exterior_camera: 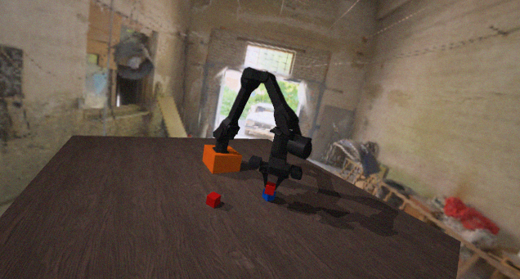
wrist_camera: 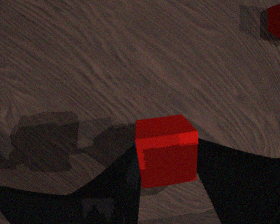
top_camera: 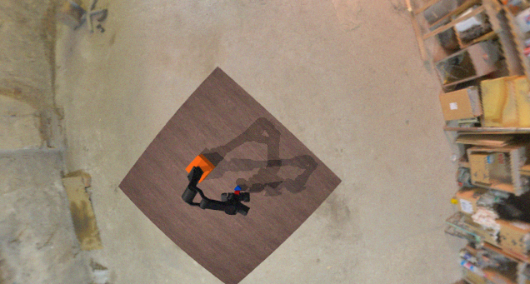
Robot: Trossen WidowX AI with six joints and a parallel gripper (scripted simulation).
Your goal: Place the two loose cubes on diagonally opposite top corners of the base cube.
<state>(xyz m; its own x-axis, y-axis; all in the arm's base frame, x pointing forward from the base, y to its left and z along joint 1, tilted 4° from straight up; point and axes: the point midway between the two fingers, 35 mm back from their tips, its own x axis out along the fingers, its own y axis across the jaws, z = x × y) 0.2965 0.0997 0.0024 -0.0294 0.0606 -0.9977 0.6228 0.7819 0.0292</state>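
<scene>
Now: the blue cube 20 mm behind my gripper tip, 10 mm to the left of it and 40 mm below it.
</scene>
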